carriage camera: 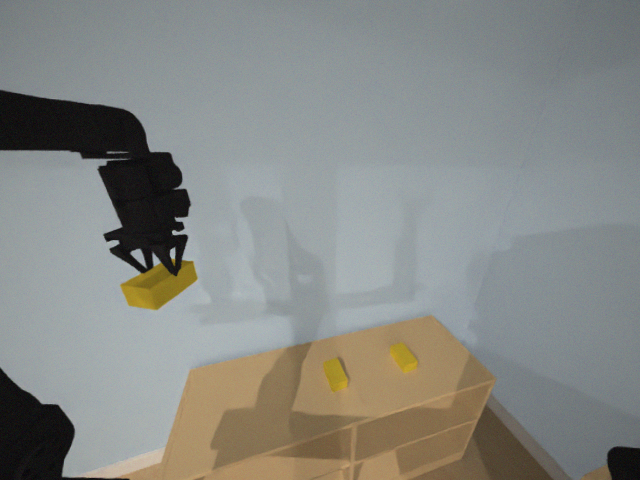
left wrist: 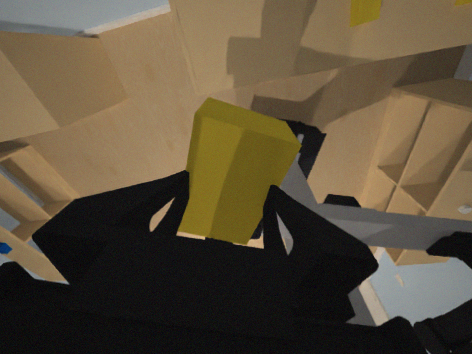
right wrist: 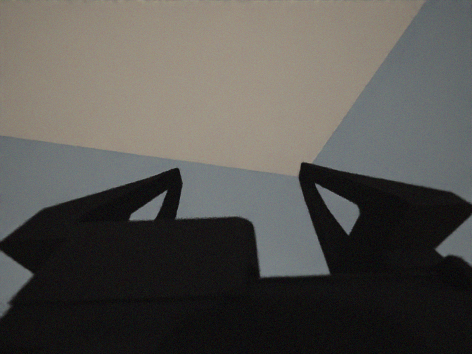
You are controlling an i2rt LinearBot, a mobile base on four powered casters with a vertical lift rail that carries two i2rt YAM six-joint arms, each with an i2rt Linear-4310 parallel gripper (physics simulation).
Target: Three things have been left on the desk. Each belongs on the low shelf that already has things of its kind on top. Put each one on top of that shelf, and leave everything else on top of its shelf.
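Frame: origin at the left arm's base, x ahead, y left, z up, level; metres.
Seen in the pictures: left gripper, fingertip midpoint: (carriage camera: 163, 275) (left wrist: 229, 182); right gripper, fingertip midpoint: (right wrist: 239, 172); right arm's base at its link origin: (left wrist: 467, 247).
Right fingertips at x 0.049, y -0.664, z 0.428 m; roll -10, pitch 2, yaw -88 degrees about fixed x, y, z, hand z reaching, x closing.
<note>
Offsets run from my right fingertips to a thing's top centre. Level surfaces: height alone.
My left gripper (carriage camera: 161, 271) (left wrist: 229, 182) is shut on a yellow block @(dx +0.212, dy +0.657, dz -0.239 m) (carriage camera: 160, 286) (left wrist: 235, 175) and holds it up in the air, to the left of and higher than the low shelf @(dz -0.903 m) (carriage camera: 232, 382) (left wrist: 210, 45) ahead. Two yellow blocks lie apart on top of that shelf: one yellow block @(dx +0.462, dy +0.311, dz -0.858 m) (carriage camera: 335, 374) (left wrist: 365, 11) nearer its middle, and another yellow block @(dx +0.552, dy +0.013, dz -0.858 m) (carriage camera: 403, 356) farther right, towards its right end. My right gripper (right wrist: 239, 172) is open and empty, with wall and ceiling behind it. The desk cannot be made out in these views.
A pale wall (carriage camera: 361, 103) stands right behind the shelf. In the left wrist view another low shelf (left wrist: 395, 100) stands at the right, and a shelf unit (left wrist: 50, 200) at the left, with a blue thing (left wrist: 5, 248) by it. Shadows of the arms fall across the shelf top.
</note>
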